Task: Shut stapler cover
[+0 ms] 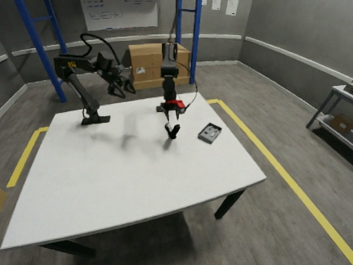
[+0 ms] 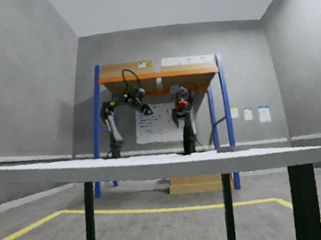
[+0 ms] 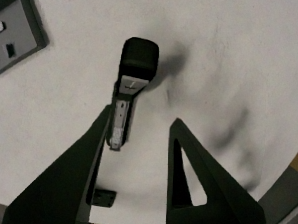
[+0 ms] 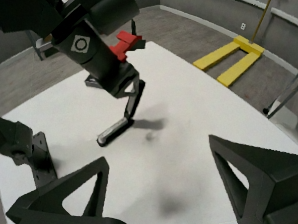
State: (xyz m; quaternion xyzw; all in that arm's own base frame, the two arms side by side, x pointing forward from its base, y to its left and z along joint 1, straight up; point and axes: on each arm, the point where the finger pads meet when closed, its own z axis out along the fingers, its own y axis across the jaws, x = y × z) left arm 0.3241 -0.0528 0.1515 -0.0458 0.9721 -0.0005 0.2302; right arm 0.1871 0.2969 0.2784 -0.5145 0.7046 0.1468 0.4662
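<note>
My left hand is 100 mm above the black stapler, 30 mm past it and 10 mm to the right of it. The rest, counted from my left hand: grey tray: 240 mm to the left, 140 mm below, 20 mm ahead.
</note>
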